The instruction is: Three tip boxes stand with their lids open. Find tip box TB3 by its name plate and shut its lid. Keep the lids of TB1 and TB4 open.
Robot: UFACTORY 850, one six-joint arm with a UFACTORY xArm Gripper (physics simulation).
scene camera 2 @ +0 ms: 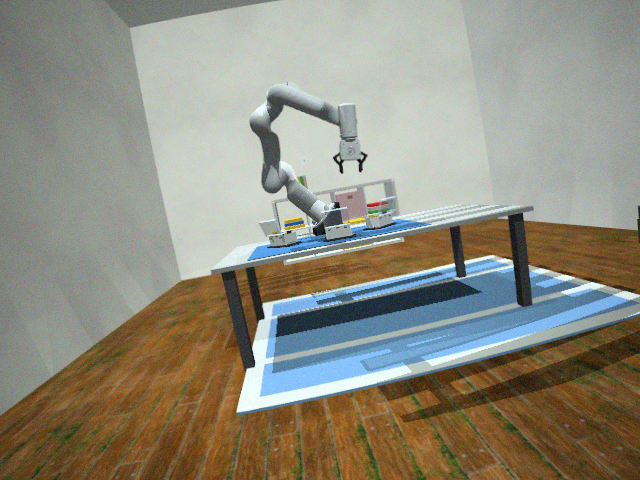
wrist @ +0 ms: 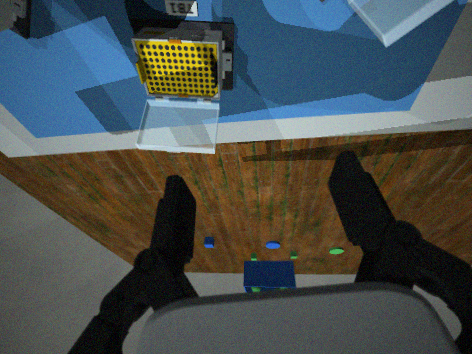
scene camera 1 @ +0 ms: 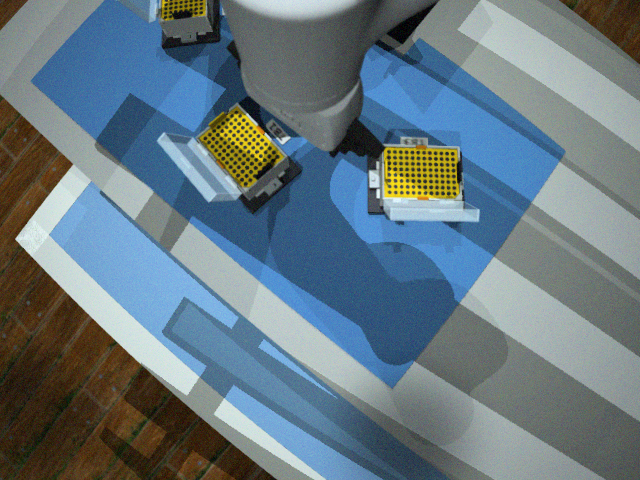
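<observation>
Tip box TB3 (scene camera 1: 421, 173) (scene camera 2: 379, 221) stands right on the blue mat, its name plate (scene camera 1: 414, 141) readable upside down. Its clear lid (scene camera 1: 431, 212) (wrist: 402, 17) is open. TB1 (scene camera 1: 242, 147) (scene camera 2: 338, 231) (wrist: 177, 67) stands in the middle, its lid (scene camera 1: 199, 167) (wrist: 180, 125) open. The third box (scene camera 1: 188, 23) (scene camera 2: 282, 238), TB4 by elimination, is cut off in scene camera 1; its lid (scene camera 2: 268, 227) is open and its plate is not seen. My gripper (scene camera 2: 351, 170) (wrist: 258, 178) is open and empty, high above the table. In scene camera 1 the arm largely hides it.
The blue mat (scene camera 1: 315, 232) lies on the table (scene camera 2: 465, 210). The arm's base (scene camera 2: 321, 227) stands behind the boxes. A shelf unit (scene camera 2: 390, 188) with coloured things is behind the table. A dark blue box (wrist: 269, 273) and small blue and green pieces show far off in the wrist view.
</observation>
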